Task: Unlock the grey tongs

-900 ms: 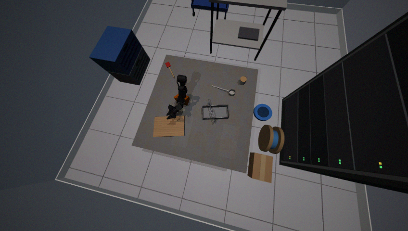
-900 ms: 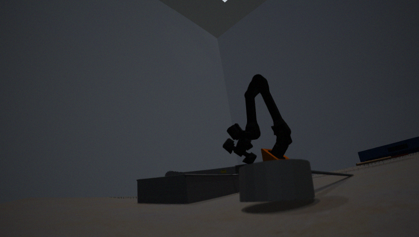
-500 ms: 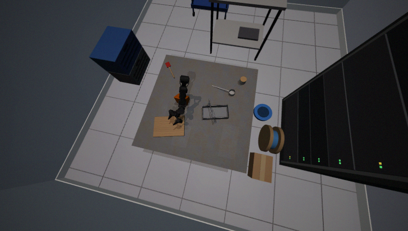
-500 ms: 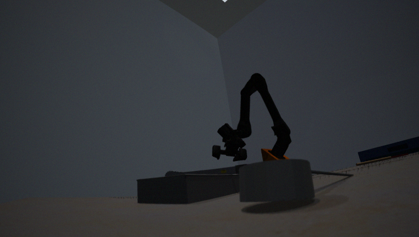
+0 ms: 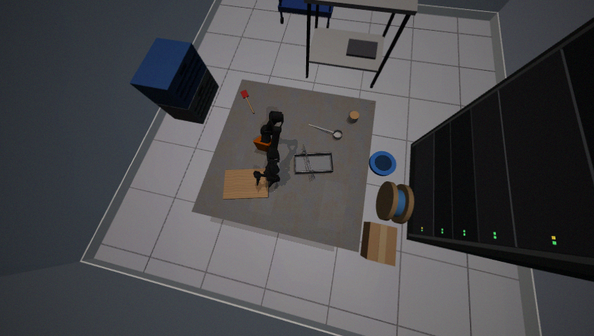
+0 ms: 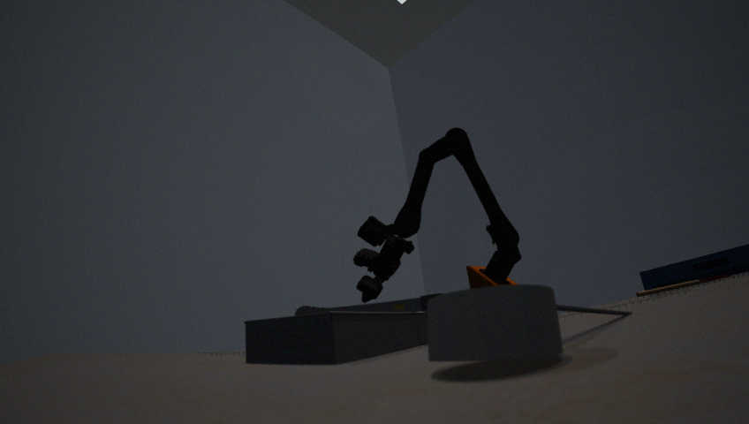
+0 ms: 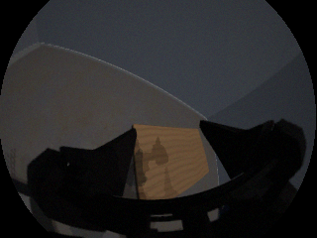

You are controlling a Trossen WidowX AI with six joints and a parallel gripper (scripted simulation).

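Right now the roasting tin is 290 mm ahead of my gripper tip, 320 mm to the left of it and 120 mm below it. Also, from my gripper tip: wooden board (180 mm behind, 10 mm to the right, 140 mm below).
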